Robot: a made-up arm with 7 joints. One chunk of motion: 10 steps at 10 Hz.
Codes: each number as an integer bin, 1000 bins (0 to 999) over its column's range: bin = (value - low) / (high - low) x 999, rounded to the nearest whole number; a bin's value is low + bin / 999 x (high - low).
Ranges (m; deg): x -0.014..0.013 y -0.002..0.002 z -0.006..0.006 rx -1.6..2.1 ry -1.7..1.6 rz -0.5..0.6
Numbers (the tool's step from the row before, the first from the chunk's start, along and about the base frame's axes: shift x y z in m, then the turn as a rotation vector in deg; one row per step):
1: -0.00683 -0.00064 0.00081 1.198 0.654 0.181
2: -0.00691 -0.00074 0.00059 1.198 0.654 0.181
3: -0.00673 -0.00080 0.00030 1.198 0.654 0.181
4: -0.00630 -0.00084 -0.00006 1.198 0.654 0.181
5: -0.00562 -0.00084 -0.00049 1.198 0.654 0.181
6: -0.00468 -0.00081 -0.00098 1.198 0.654 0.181
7: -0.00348 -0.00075 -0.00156 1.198 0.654 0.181
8: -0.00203 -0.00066 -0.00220 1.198 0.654 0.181
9: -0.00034 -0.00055 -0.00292 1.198 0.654 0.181
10: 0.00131 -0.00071 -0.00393 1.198 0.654 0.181
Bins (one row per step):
1: 265 340 567 755 713 618
2: 262 315 549 755 713 618
3: 269 300 524 755 713 618
4: 285 290 495 755 713 618
5: 310 290 459 755 713 618
6: 345 297 418 755 713 618
7: 389 312 370 755 713 618
8: 443 335 316 755 713 618
9: 505 362 256 755 713 618
10: 566 322 172 755 713 618

